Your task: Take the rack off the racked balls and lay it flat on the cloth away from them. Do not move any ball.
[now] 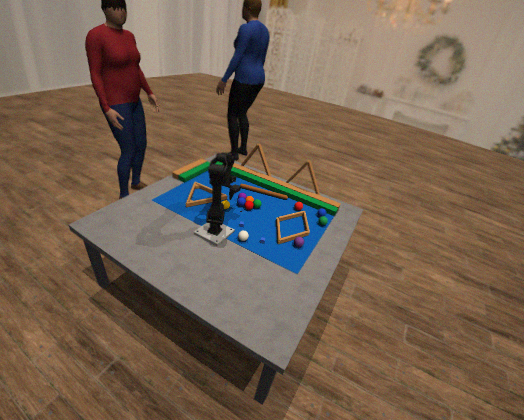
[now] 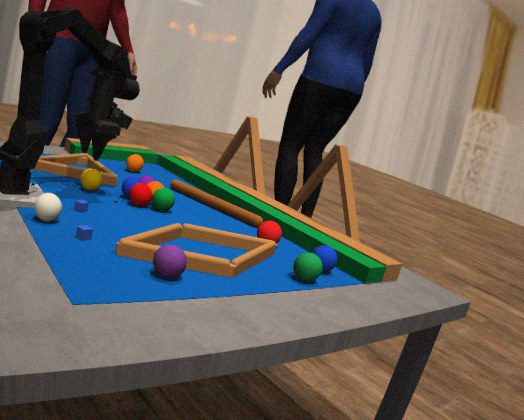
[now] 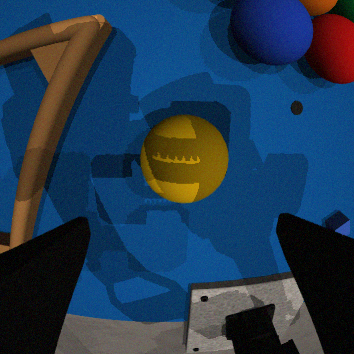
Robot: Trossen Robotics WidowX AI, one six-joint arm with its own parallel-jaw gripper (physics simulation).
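Places are measured from the arm's base along level axes (x down, y back, z left), in centimetres.
Where they show: gripper, fingertip midpoint: (image 1: 224,197) (image 2: 89,156) (image 3: 185,226); arm's base, origin of the base link: (image 1: 214,230) (image 2: 11,190) (image 3: 249,322).
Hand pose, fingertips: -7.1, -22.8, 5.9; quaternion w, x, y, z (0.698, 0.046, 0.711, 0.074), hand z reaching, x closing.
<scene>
Things, the pixels of their top centre, and the offset from my fingertips, as dx, dy, dz.
- wooden triangular rack, middle of its top: (image 2: 79,158) (image 1: 200,189) +5.5, -8.7, +20.9
- red ball, middle of its top: (image 2: 142,183) (image 1: 249,201) +2.9, -8.1, -13.7
- blue ball, middle of its top: (image 3: 292,15) (image 2: 134,177) (image 1: 241,197) +2.9, -9.5, -7.9
- green ball, middle of its top: (image 2: 165,188) (image 1: 257,200) +2.9, -12.4, -17.5
- yellow ball, middle of its top: (image 3: 188,174) (image 2: 93,168) (image 1: 225,200) +2.9, -1.3, -0.6
- four-sided wooden rack, middle of its top: (image 2: 205,240) (image 1: 293,223) +5.5, -2.9, -43.6
- white ball, middle of its top: (image 2: 49,193) (image 1: 243,231) +2.9, +20.7, -21.8
- purple ball, middle of its top: (image 2: 172,245) (image 1: 300,237) +2.9, +11.2, -50.5
- brown stick, middle of its top: (image 2: 214,196) (image 1: 263,189) +5.6, -31.5, -15.5
A wooden triangular rack (image 1: 191,195) (image 2: 103,170) (image 3: 55,110) lies flat on the blue cloth, with no ball seen inside it. A red ball (image 1: 249,205) (image 2: 141,194) (image 3: 335,50), a blue ball (image 1: 241,202) (image 2: 130,186) (image 3: 272,30), a green ball (image 1: 257,203) (image 2: 163,200), an orange one and a purple one stand in a tight cluster without a rack around them. My gripper (image 2: 90,155) (image 3: 185,226) is open and empty, above the cloth near the triangular rack and a yellow ball (image 1: 226,205) (image 2: 91,179) (image 3: 184,159). A four-sided wooden rack (image 1: 279,230) (image 2: 225,236) lies flat at the right.
A white ball (image 1: 243,235) (image 2: 48,207) stands by the arm's base. A purple ball (image 1: 299,242) (image 2: 170,261) is beside the four-sided rack. Two small blue cubes, a brown stick (image 1: 265,191) (image 2: 215,202) and several other balls lie on the cloth. A green rail (image 2: 225,190) runs behind.
</scene>
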